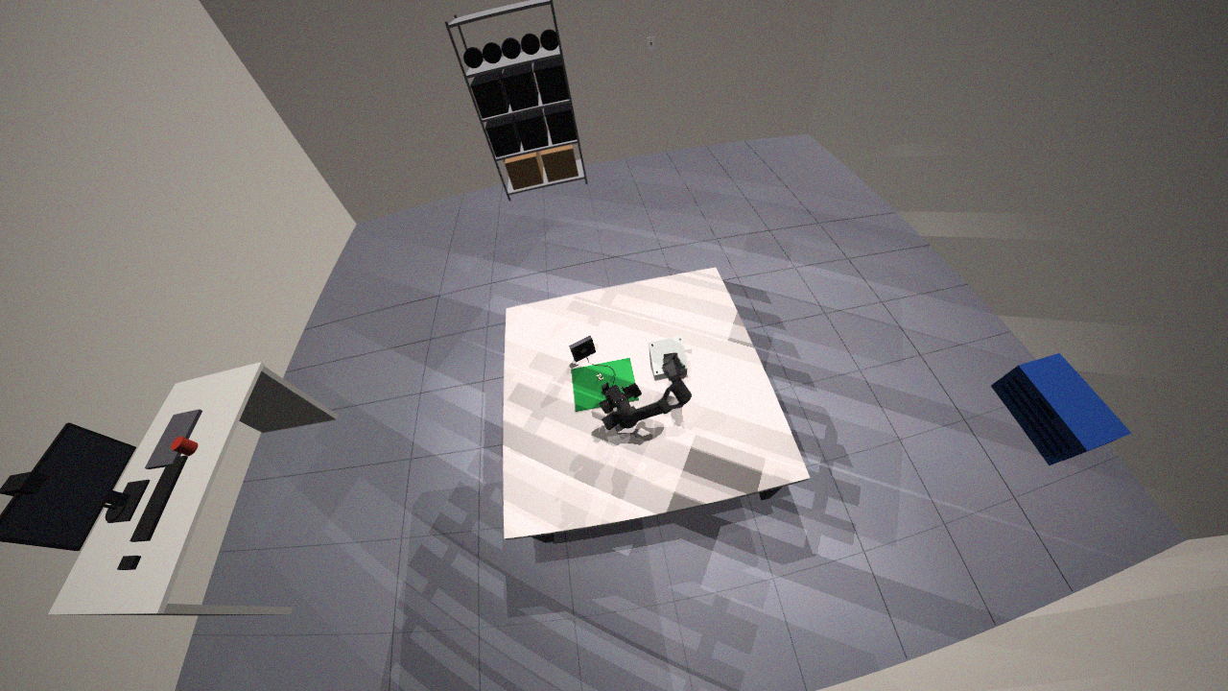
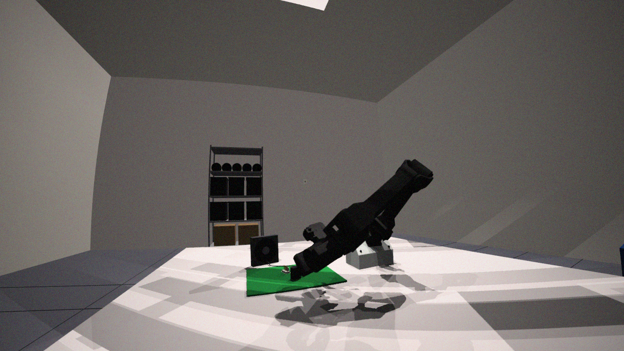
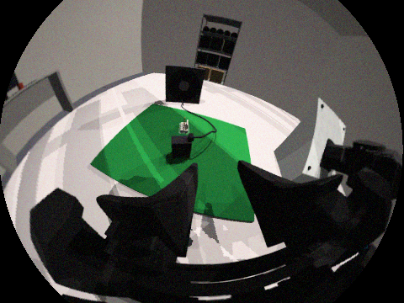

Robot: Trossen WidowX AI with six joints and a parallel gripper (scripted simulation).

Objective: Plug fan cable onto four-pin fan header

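The dark plug is 60 mm ahead of my gripper tip, 50 mm below it and 40 mm to the right of it. From my gripper tip the other things lie so: pale four-pin header: 120 mm to the right, 80 mm ahead, 70 mm below; green board: 80 mm to the right, 80 mm below, 60 mm ahead; black fan: 260 mm to the right, 140 mm ahead, 10 mm below.
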